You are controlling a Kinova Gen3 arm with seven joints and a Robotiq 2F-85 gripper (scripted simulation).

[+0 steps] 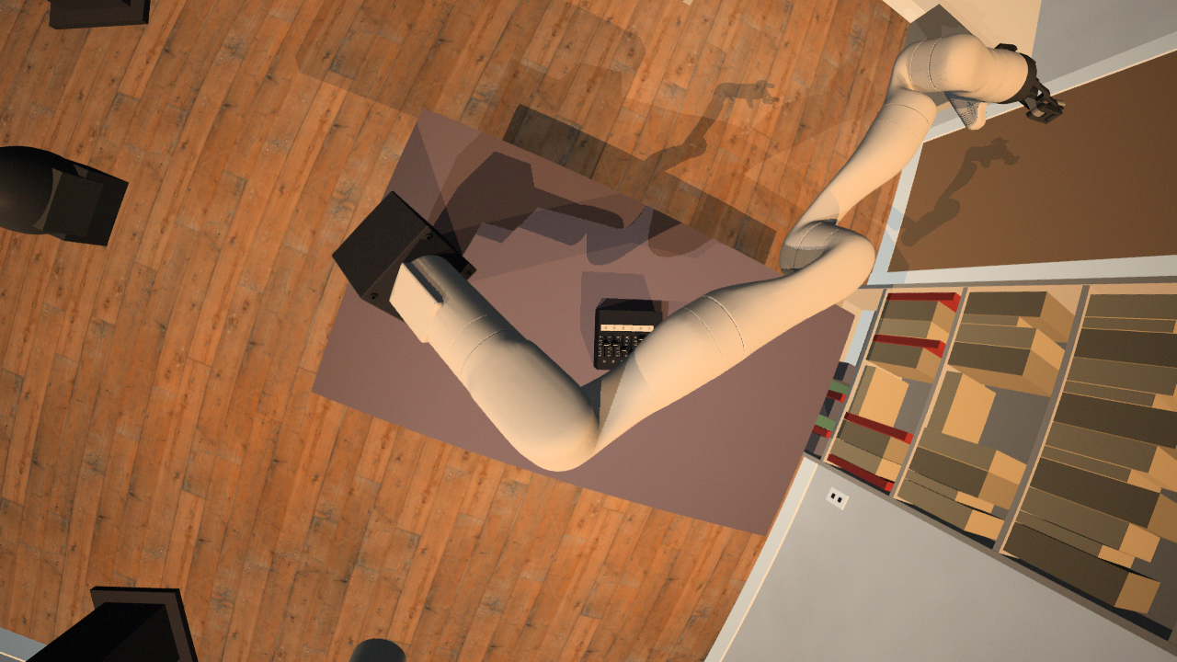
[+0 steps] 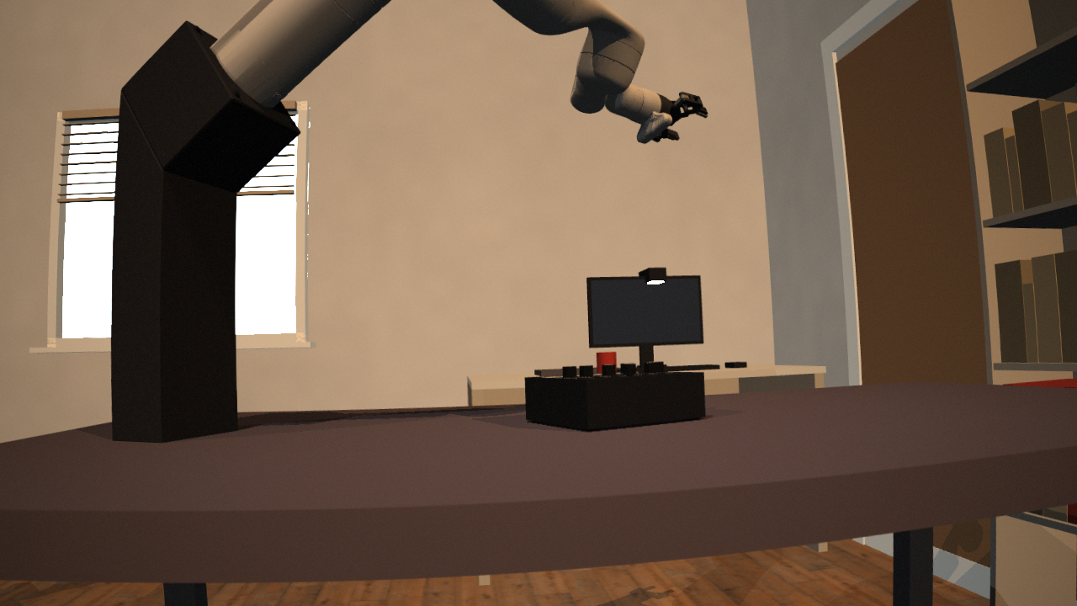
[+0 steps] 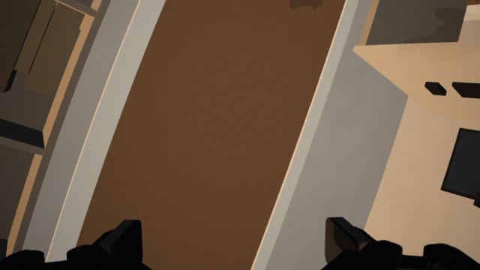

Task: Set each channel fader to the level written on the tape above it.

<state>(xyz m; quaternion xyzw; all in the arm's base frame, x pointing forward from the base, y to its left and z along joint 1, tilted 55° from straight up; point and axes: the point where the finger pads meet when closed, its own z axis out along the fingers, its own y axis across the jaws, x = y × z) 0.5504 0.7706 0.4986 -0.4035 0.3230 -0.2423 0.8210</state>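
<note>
The channel 5 cap lies 560 mm behind my hand, 530 mm below it and 470 mm to the right of it. From my hand the other things lie so: channel 6 cap 540 mm behind, 530 mm below, 490 mm to the right; then channel 4 cap 590 mm behind, 530 mm below, 510 mm to the right; then master cap 530 mm below, 520 mm behind, 470 mm to the right.
</note>
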